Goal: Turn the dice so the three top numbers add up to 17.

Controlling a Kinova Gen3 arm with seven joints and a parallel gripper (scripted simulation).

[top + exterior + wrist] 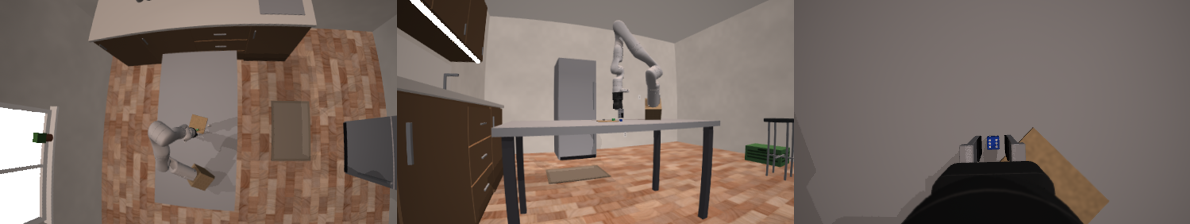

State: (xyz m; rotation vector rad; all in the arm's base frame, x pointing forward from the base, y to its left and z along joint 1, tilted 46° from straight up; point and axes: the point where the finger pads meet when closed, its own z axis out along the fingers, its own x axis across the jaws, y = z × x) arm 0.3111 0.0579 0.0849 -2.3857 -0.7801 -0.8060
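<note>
Now: the blue die 30 mm below my hand. The rest, counted from my hand: white die 100 mm ahead, 110 mm to the right, 30 mm below; tan mat 100 mm ahead, 20 mm to the right, 40 mm below; green die 50 mm ahead, 30 mm to the right, 30 mm below.
</note>
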